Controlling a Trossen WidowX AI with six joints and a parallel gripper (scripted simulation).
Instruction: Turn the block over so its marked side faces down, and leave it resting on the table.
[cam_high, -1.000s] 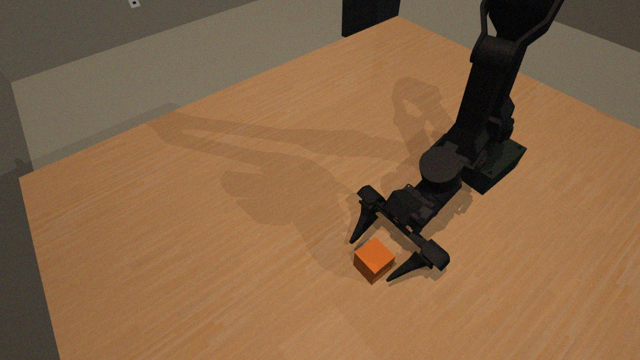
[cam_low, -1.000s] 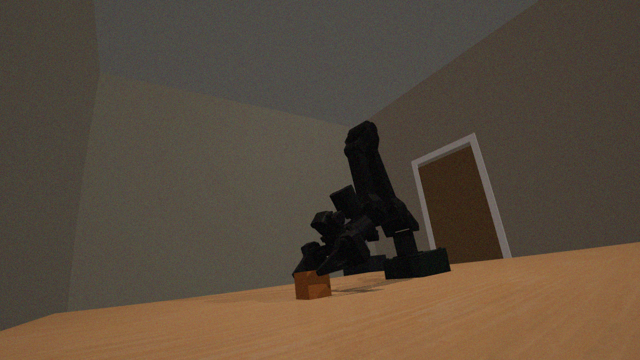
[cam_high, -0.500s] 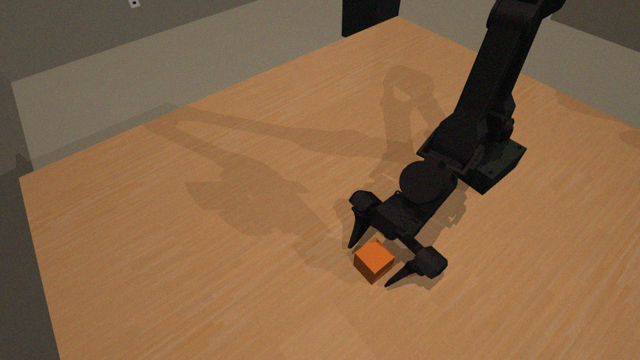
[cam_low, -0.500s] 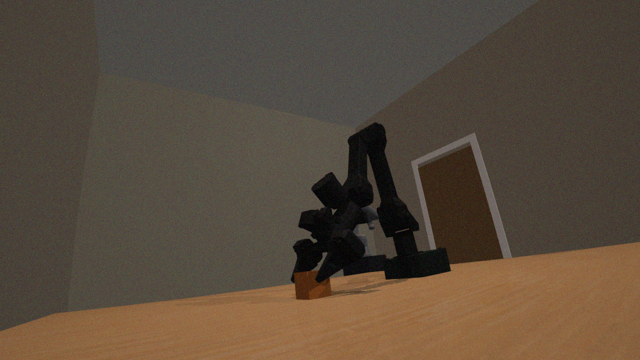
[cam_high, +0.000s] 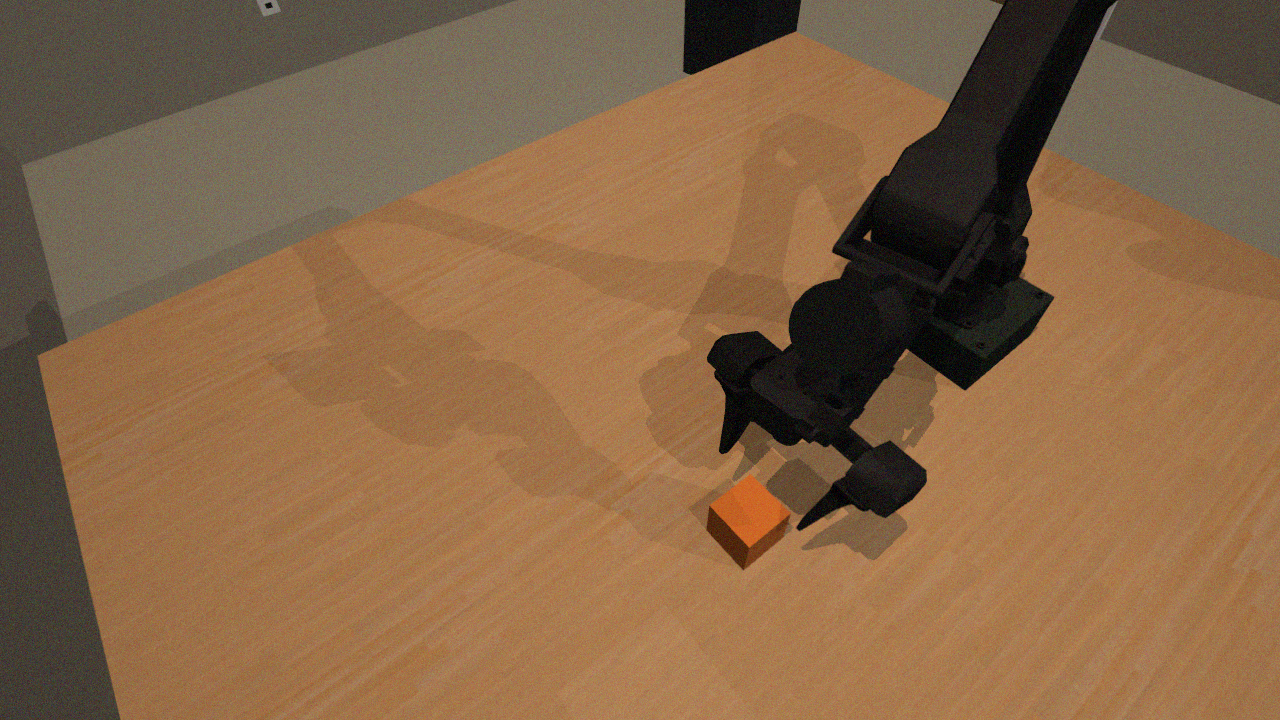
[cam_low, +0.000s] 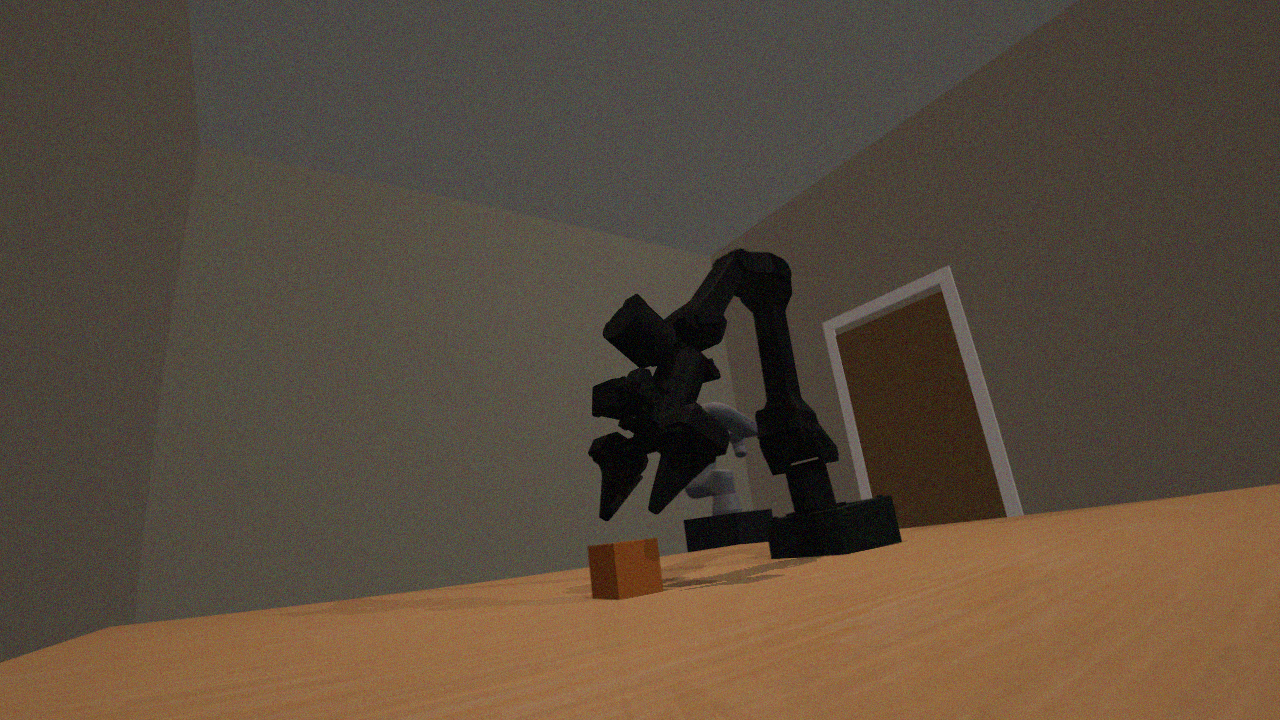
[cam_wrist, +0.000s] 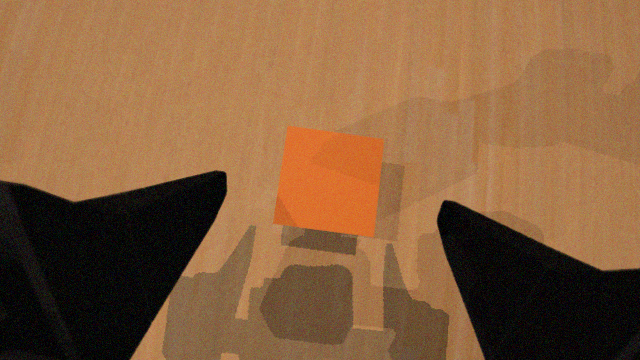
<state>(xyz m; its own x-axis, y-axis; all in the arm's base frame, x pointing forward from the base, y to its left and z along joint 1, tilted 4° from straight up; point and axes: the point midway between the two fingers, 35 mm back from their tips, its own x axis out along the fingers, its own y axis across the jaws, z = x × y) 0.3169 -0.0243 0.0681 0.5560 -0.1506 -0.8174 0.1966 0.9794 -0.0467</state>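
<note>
My gripper tip is 50 mm above the block.
</note>
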